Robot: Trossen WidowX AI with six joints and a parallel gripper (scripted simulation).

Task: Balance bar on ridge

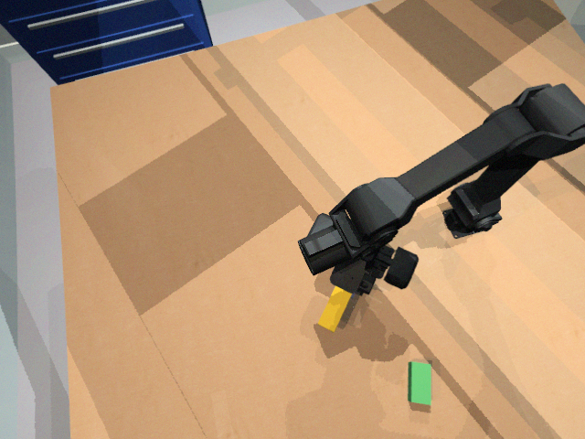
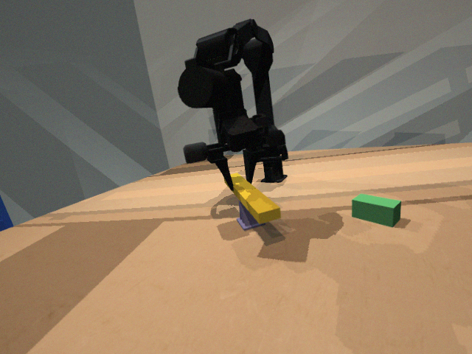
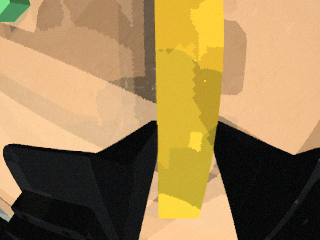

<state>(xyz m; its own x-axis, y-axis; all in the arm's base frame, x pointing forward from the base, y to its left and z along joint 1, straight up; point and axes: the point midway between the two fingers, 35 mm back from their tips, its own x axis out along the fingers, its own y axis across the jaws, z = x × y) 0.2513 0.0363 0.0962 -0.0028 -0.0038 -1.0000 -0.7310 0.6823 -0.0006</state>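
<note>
My gripper tip is now 20 mm to the right of the yellow bar and 20 mm short of it. From my gripper tip the other things lie so: green block 230 mm to the left, 50 mm below, 40 mm behind.
</note>
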